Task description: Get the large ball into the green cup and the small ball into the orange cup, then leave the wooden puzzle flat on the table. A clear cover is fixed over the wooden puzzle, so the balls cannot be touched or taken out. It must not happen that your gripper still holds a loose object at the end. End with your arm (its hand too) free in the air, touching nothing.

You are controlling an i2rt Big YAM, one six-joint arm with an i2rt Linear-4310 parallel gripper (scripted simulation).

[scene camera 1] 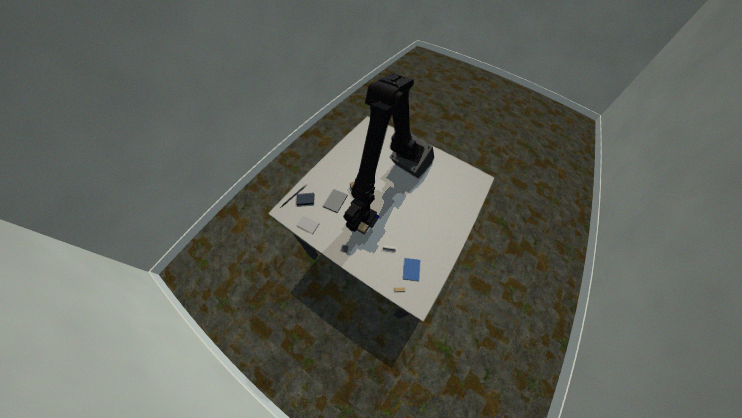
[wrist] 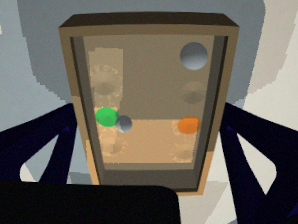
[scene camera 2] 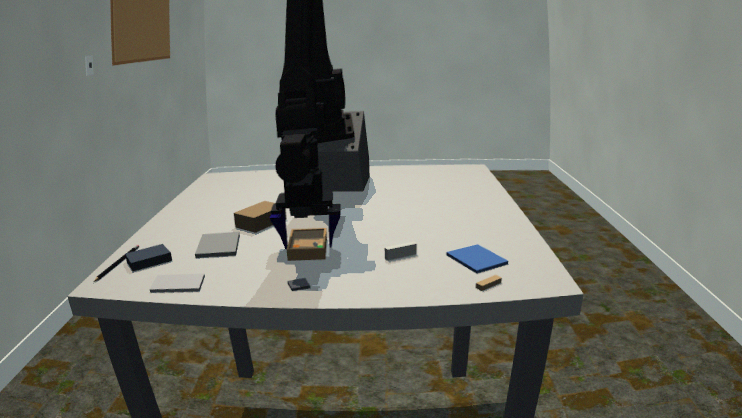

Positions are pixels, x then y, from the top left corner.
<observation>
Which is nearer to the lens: the grey slab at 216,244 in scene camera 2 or the blue pad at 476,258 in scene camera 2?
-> The blue pad.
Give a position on a wooden puzzle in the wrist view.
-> At 149,91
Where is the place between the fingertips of my gripper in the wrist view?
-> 147,112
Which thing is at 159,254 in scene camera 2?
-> A dark block.
</observation>
